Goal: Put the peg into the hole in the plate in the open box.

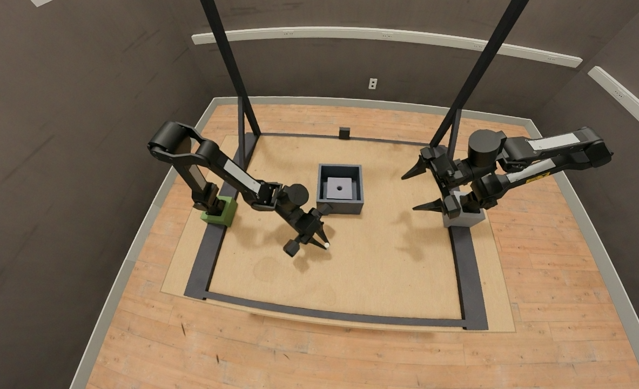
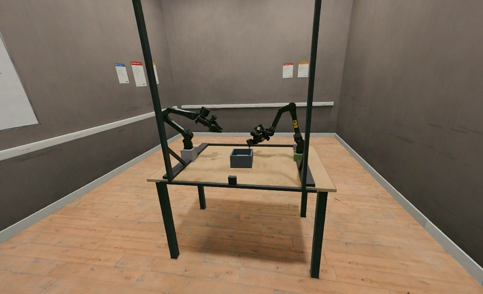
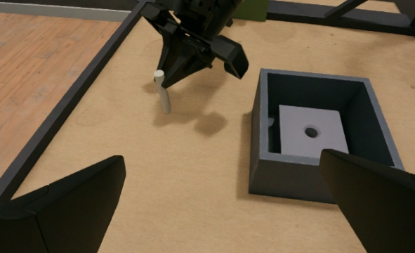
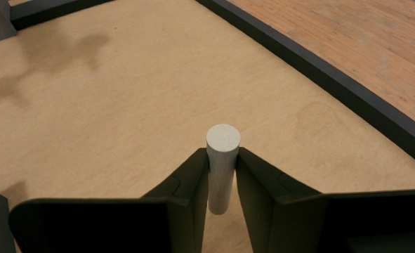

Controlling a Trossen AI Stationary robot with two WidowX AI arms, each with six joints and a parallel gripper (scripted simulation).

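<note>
Now: right hand 210 mm past the grey plate, 70 mm to the right of it and 60 mm above it. From my right hand the other things lie so: peg (40 mm below, 20 mm to the left, 20 mm ahead); then dark border strip (210 mm ahead, 90 mm below, 40 mm to the left).
</note>
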